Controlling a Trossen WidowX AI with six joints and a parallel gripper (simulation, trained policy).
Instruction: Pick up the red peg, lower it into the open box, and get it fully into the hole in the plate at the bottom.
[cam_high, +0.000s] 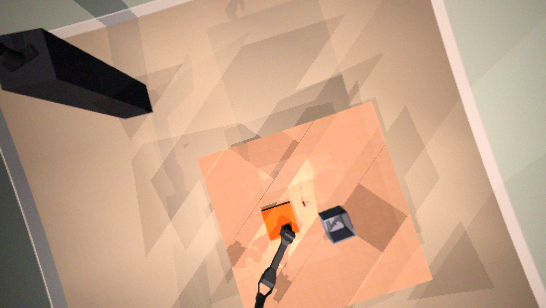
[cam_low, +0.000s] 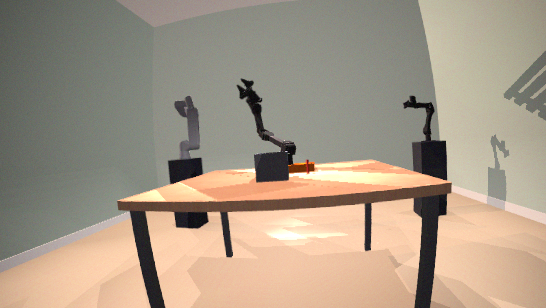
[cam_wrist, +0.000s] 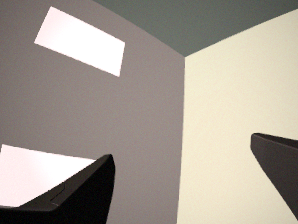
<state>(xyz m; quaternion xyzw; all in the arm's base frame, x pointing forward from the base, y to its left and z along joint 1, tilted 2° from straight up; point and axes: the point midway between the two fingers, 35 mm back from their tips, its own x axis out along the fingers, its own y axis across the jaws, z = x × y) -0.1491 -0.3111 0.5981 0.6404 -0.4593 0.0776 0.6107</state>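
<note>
My gripper tip is 620 mm above the red peg, 470 mm to the right of it and 310 mm short of it.
</note>
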